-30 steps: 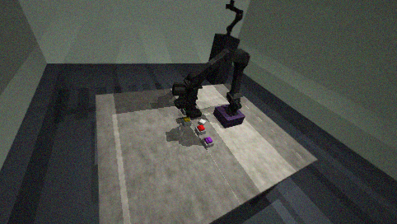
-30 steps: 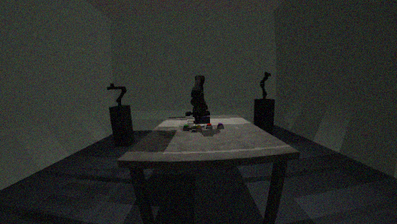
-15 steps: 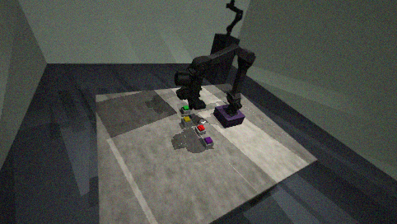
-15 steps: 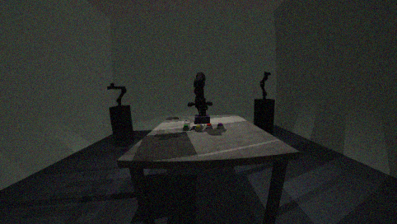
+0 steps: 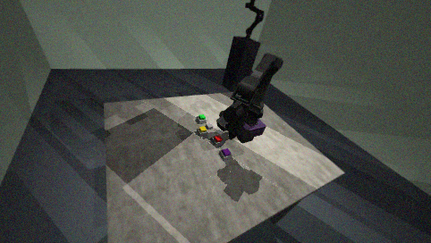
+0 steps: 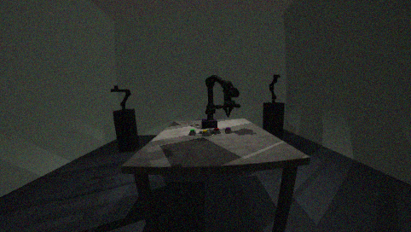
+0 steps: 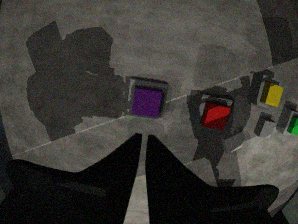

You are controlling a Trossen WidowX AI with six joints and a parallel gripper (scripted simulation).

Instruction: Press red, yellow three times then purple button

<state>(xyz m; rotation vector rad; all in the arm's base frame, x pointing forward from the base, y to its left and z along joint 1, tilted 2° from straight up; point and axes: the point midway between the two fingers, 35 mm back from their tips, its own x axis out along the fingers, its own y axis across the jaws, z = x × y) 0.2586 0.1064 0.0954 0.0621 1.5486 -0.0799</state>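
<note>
The purple button lies 90 mm below my gripper tip. From my gripper tip the other things lie so: yellow button (20 mm ahead, 190 mm to the right, 90 mm below); red button (20 mm behind, 90 mm to the right, 90 mm below); small white block (70 mm behind, 150 mm to the right, 120 mm below).
</note>
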